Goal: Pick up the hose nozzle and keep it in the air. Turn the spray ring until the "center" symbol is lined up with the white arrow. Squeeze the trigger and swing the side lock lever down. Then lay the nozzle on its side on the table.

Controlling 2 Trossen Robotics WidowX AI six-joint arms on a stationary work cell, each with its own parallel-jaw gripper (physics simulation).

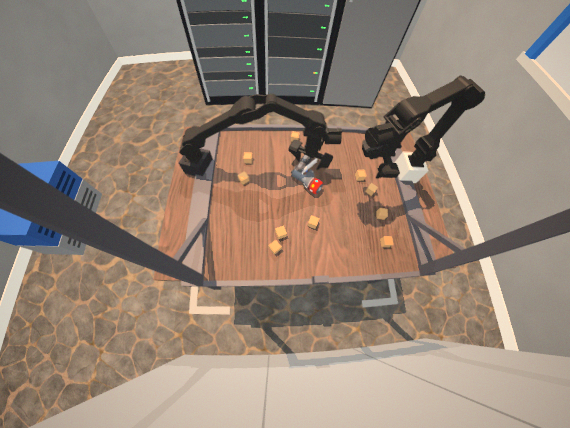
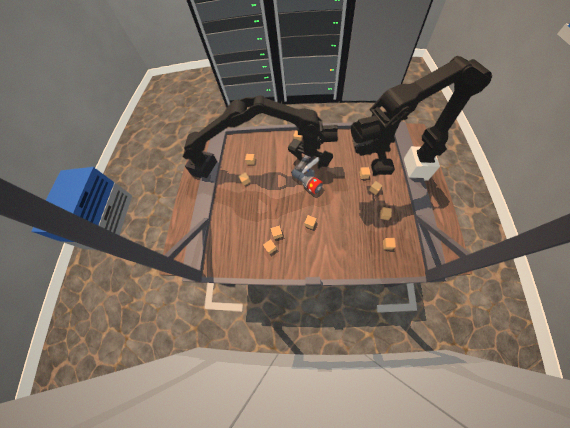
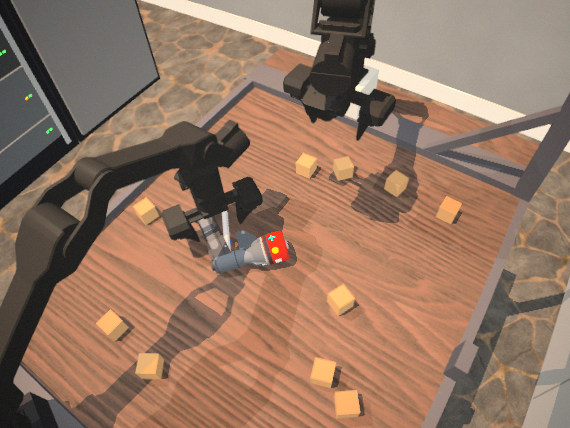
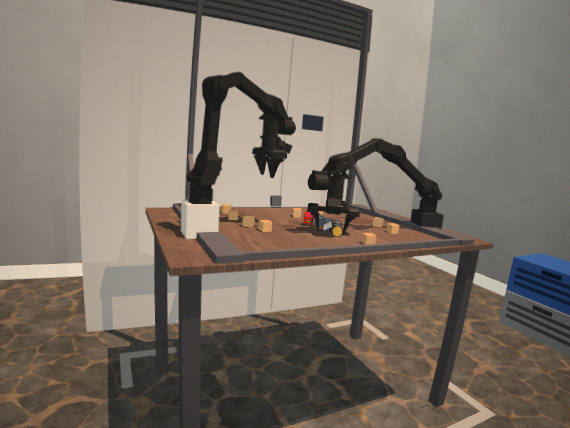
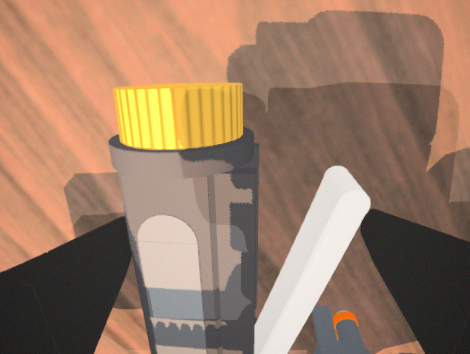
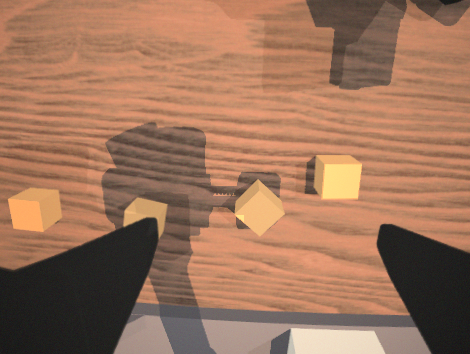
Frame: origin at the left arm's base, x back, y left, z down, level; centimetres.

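Seen in the pictures: left gripper, fingertip midpoint: (image 1: 308, 165) (image 2: 310, 164) (image 3: 219, 231) (image 4: 330, 233) (image 5: 249, 224); right gripper, fingertip midpoint: (image 1: 373, 167) (image 2: 371, 164) (image 3: 335, 130) (image 4: 267, 176) (image 6: 268, 231); left arm's base, link origin: (image 1: 194, 156) (image 2: 198, 159) (image 4: 427, 211); right arm's base, link origin: (image 1: 415, 161) (image 2: 425, 156) (image 4: 200, 202).
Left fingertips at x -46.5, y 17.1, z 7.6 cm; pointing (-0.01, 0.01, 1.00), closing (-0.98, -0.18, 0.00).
Offsets run from my left fingertips to a thing's top centre. "spot": to the spot under its first point.
The hose nozzle {spot: dx +1.0, dy -9.7, dz -3.7 cm} (image 1: 301, 176) (image 2: 301, 176) (image 3: 230, 261) lies on its side on the table. Its red spray ring {dx -5.7, dy -11.9, dz -6.2 cm} (image 1: 315, 185) (image 2: 314, 185) (image 3: 277, 247) shows a cyan cross, a yellow dot and a white symbol; I cannot make out the white arrow. The handle {spot: dx +2.2, dy +1.1, dz -3.4 cm} (image 5: 170, 265) has a yellow end cap {spot: dx +0.8, dy +4.8, dz -3.6 cm} (image 5: 180, 117) (image 4: 337, 231). The white trigger {dx -0.8, dy -2.0, dz -3.5 cm} (image 5: 310, 255) (image 3: 226, 227) sticks out beside it. A small grey part with an orange mark {spot: dx -3.1, dy -4.8, dz -0.9 cm} (image 5: 345, 318) shows lower right; I cannot tell its lever position. My left gripper (image 5: 249, 224) (image 3: 218, 231) is open, fingers either side of handle and trigger. My right gripper (image 6: 268, 231) (image 3: 336, 129) (image 4: 267, 175) is open and empty, high above the table.
Several small wooden cubes lie scattered, among them one {dx -9.0, dy -27.3, dz -3.4 cm} (image 3: 341, 299) near the spray ring and one {dx +10.2, dy +12.9, dz -3.4 cm} (image 3: 146, 210) behind my left gripper. More cubes {dx -30.0, dy -4.0, dz -3.4 cm} (image 6: 259, 208) {dx -24.1, dy +1.7, dz -3.4 cm} (image 6: 337, 177) lie below my right gripper. A grey frame (image 1: 260, 282) edges the table. My right arm stands on a white block {dx -45.9, dy +12.0, dz -10.4 cm} (image 4: 200, 220).
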